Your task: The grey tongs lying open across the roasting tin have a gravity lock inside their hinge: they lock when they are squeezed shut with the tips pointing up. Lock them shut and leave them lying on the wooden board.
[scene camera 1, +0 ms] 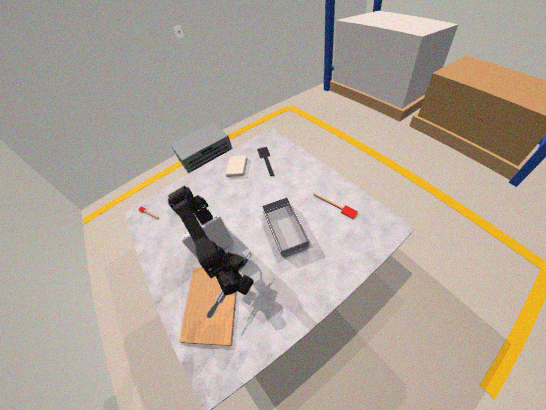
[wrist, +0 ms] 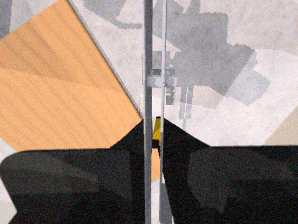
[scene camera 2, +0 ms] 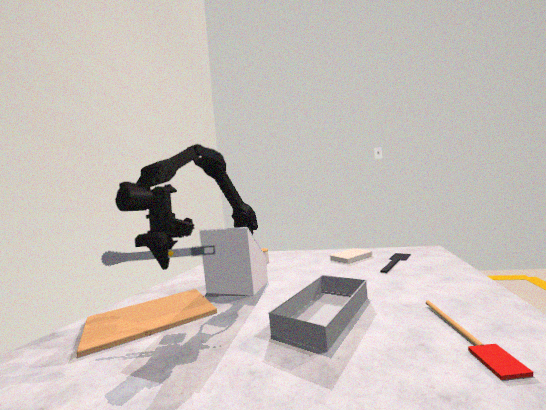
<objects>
One and the same spot on a wooden board: [wrist: 67, 96] is [scene camera 1: 218, 288]. One and the same spot on a grey roasting tin: [scene camera 2: 315, 316] is [scene camera 1: 283, 232].
</objects>
